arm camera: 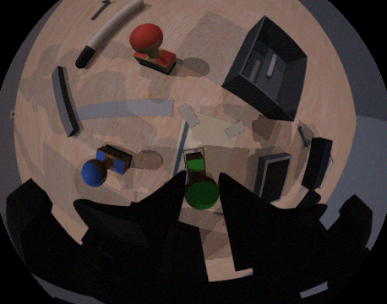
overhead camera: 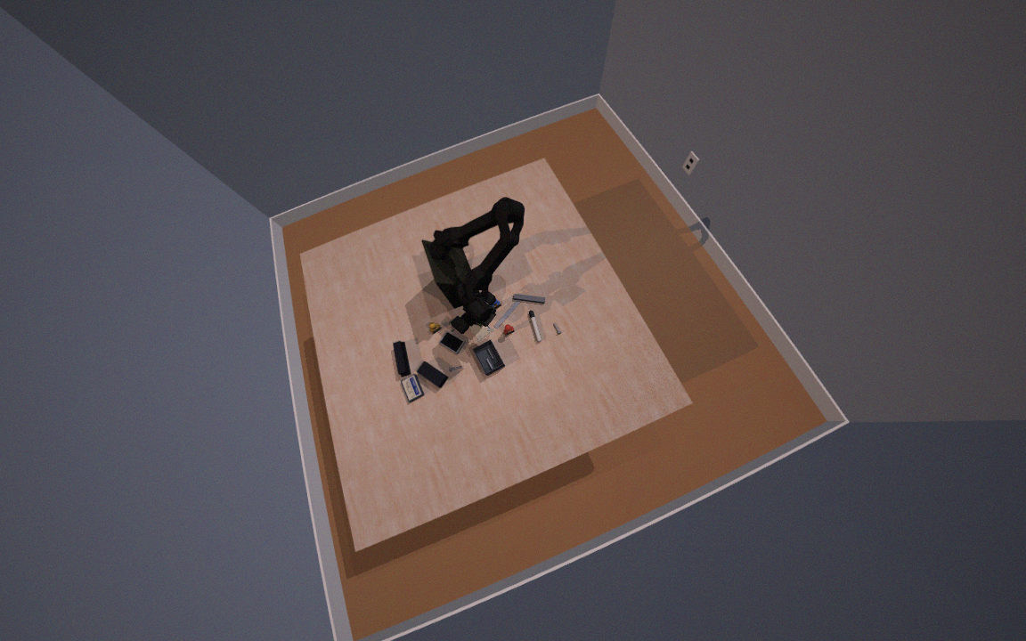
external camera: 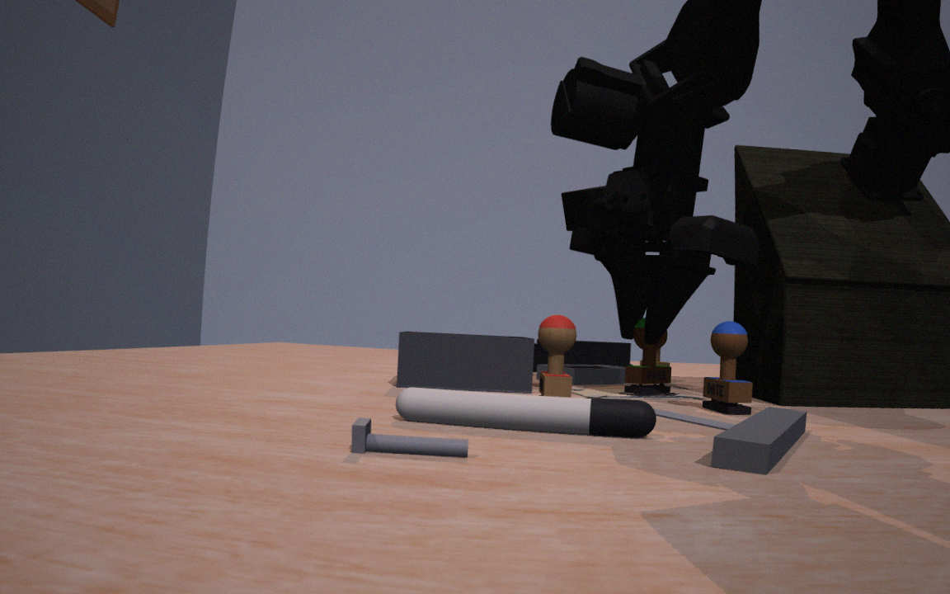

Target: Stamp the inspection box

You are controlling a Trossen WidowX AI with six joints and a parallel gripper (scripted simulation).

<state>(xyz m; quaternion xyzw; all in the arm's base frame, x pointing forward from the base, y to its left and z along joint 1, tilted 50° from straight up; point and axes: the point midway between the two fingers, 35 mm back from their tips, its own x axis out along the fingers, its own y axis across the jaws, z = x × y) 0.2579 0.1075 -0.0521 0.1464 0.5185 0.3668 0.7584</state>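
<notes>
My gripper tip is now 20 mm above the green-topped pass stamp and 10 mm past it. Round my gripper tip: blue-topped date stamp: 90 mm to the left, 40 mm behind, 30 mm below; red-topped stamp: 100 mm to the left, 80 mm ahead, 30 mm below; pale card: 50 mm below, 10 mm to the right.
</notes>
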